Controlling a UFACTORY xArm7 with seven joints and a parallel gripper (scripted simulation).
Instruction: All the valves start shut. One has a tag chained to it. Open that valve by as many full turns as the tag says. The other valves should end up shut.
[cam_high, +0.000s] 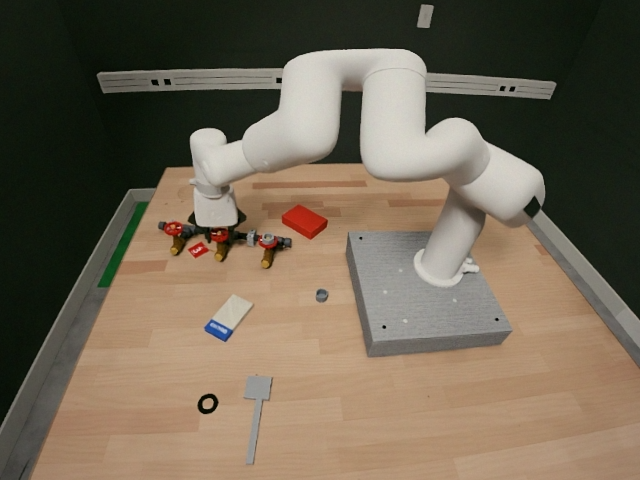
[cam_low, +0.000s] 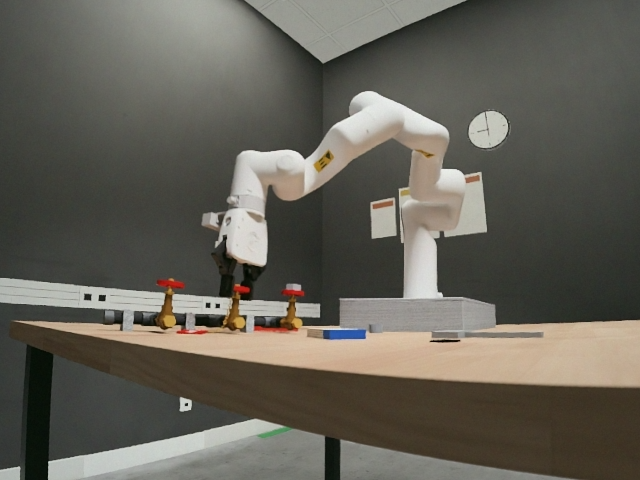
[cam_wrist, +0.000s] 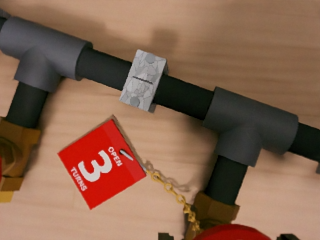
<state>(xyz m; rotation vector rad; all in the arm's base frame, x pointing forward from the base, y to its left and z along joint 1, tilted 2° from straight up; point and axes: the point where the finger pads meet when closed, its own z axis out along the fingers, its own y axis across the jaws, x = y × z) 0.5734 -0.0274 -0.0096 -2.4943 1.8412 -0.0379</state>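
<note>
Right now my hand is 80 mm short of the red tag, 20 mm to the left of it and 80 mm above it. Also, from my hand: blue box: 80 mm behind, 200 mm to the left, 80 mm below; red block: 200 mm behind, 170 mm to the right, 70 mm below; grey cap: 130 mm behind, 10 mm to the left, 10 mm above.
</note>
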